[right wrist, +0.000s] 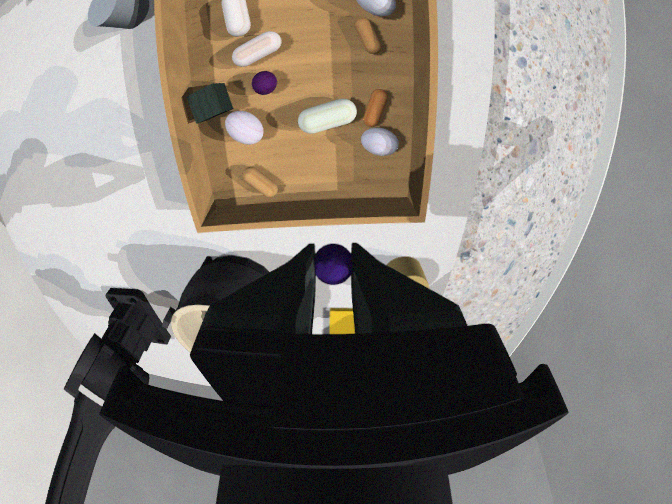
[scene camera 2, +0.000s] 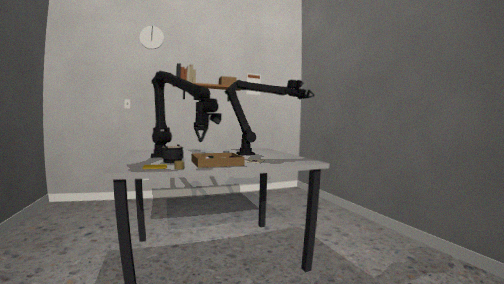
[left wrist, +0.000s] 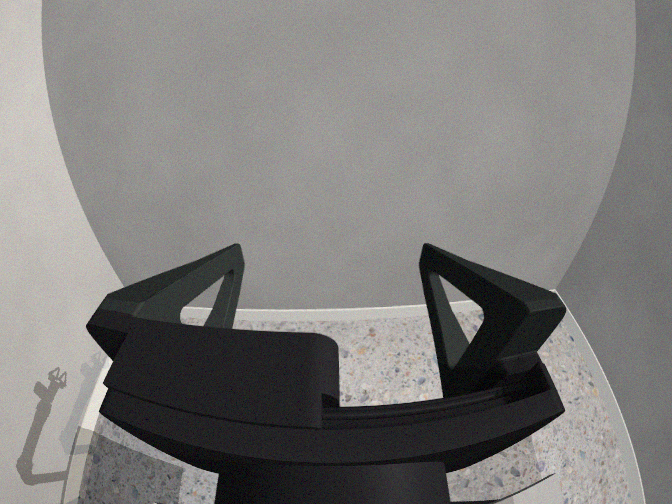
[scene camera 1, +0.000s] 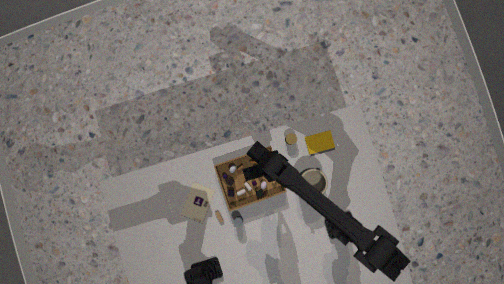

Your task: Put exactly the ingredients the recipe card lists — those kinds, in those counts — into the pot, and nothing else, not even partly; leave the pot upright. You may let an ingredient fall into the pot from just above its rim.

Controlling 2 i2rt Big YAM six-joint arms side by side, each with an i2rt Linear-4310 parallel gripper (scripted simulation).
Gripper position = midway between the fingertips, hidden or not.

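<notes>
The left gripper point(left wrist: 331, 253) is visible, as is the right gripper point(right wrist: 333, 253). A wooden crate point(scene camera 1: 250, 197), point(right wrist: 327, 178) is present; in the left wrist view it is out of frame. A dark pot point(right wrist: 216, 279) is present too; the left wrist view has the pot out of frame.
</notes>
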